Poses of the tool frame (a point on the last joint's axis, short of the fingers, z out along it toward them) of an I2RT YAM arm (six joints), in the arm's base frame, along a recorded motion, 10 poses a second.
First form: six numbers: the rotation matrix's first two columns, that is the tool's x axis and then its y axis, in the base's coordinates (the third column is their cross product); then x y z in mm.
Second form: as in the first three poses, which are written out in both.
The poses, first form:
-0.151, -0.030, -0.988, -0.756, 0.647, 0.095, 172, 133, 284
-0.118, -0.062, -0.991, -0.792, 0.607, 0.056, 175, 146, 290
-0.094, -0.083, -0.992, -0.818, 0.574, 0.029, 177, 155, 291
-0.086, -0.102, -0.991, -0.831, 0.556, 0.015, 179, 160, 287
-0.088, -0.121, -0.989, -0.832, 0.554, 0.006, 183, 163, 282
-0.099, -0.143, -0.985, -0.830, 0.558, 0.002, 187, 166, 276
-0.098, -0.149, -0.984, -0.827, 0.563, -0.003, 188, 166, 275
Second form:
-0.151, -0.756, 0.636, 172; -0.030, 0.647, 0.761, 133; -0.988, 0.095, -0.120, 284; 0, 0, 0, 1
-0.118, -0.792, 0.598, 175; -0.062, 0.607, 0.791, 146; -0.991, 0.056, -0.121, 290; 0, 0, 0, 1
-0.094, -0.818, 0.567, 177; -0.083, 0.574, 0.814, 155; -0.992, 0.029, -0.122, 291; 0, 0, 0, 1
-0.086, -0.831, 0.549, 179; -0.102, 0.556, 0.825, 160; -0.991, 0.015, -0.133, 287; 0, 0, 0, 1
-0.088, -0.832, 0.547, 183; -0.121, 0.554, 0.823, 163; -0.989, 0.006, -0.149, 282; 0, 0, 0, 1
-0.099, -0.830, 0.549, 187; -0.143, 0.558, 0.818, 166; -0.985, 0.002, -0.174, 276; 0, 0, 0, 1
-0.098, -0.827, 0.554, 188; -0.149, 0.563, 0.813, 166; -0.984, -0.003, -0.178, 275; 0, 0, 0, 1

